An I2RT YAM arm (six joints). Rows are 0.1 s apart.
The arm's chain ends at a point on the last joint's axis. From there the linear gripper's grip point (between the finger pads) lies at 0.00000 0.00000 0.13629 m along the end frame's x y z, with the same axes.
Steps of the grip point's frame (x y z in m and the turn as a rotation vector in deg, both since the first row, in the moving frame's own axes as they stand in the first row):
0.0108 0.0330 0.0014 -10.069 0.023 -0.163
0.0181 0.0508 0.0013 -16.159 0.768 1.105
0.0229 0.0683 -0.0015 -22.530 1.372 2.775
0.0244 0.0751 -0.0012 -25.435 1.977 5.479
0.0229 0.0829 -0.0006 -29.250 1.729 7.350
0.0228 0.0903 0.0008 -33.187 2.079 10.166
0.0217 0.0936 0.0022 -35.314 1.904 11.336
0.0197 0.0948 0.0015 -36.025 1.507 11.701
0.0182 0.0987 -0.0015 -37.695 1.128 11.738
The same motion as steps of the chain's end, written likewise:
0.0107 0.0092 0.0035 -10.069 0.023 -0.163
0.0167 0.0129 0.0067 -16.159 0.768 1.105
0.0210 0.0160 0.0089 -22.530 1.372 2.775
0.0227 0.0164 0.0121 -25.435 1.977 5.479
0.0233 0.0162 0.0168 -29.250 1.729 7.350
0.0249 0.0157 0.0231 -33.187 2.079 10.166
0.0255 0.0149 0.0273 -35.314 1.904 11.336
0.0248 0.0149 0.0275 -36.025 1.507 11.701
0.0246 0.0157 0.0269 -37.695 1.128 11.738

